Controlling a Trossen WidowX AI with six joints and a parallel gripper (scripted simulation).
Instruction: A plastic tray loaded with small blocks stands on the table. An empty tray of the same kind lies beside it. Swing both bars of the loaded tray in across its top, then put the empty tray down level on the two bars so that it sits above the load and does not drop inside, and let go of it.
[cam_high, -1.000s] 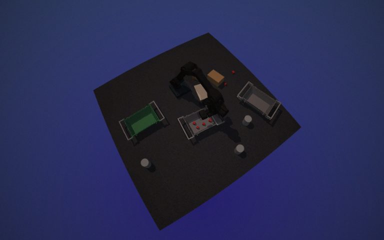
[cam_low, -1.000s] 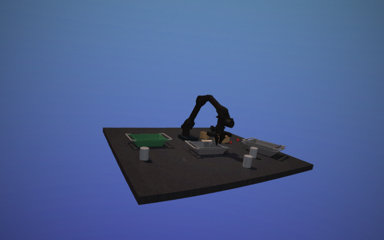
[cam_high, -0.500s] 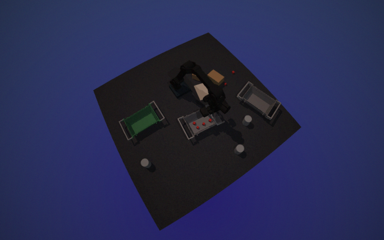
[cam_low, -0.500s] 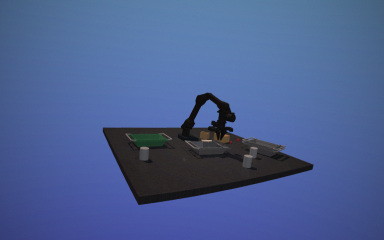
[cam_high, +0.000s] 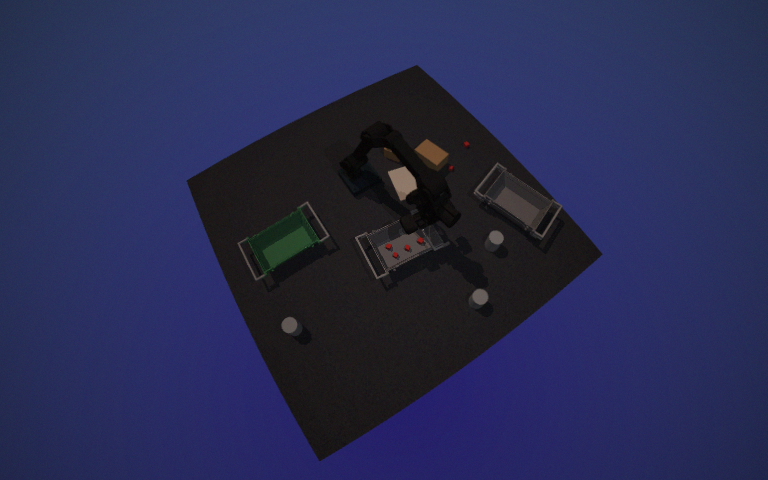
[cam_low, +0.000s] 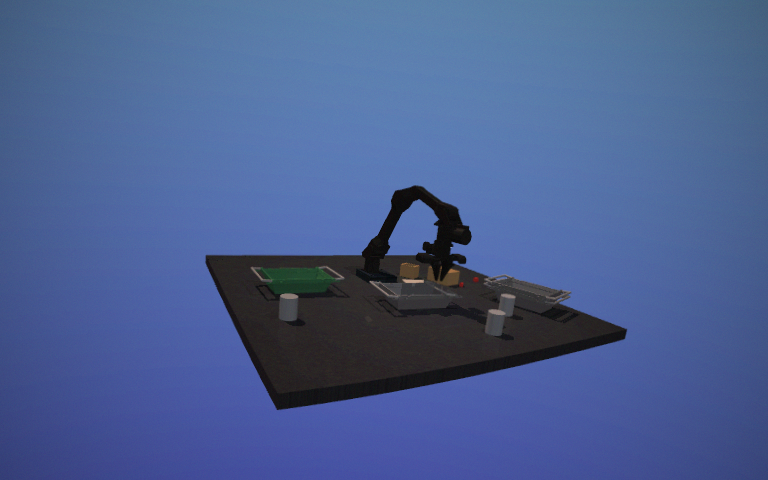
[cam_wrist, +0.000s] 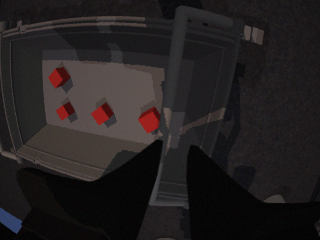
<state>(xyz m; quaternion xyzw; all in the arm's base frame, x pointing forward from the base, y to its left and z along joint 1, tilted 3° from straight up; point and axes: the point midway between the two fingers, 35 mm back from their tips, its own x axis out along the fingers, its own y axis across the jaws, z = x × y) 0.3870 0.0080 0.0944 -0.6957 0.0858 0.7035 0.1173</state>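
Right now my gripper tip is 410 mm to the left of the green tray, 330 mm past it and 40 mm above it. Round my gripper tip: beige sheet 220 mm behind, 120 mm to the left, 90 mm below.
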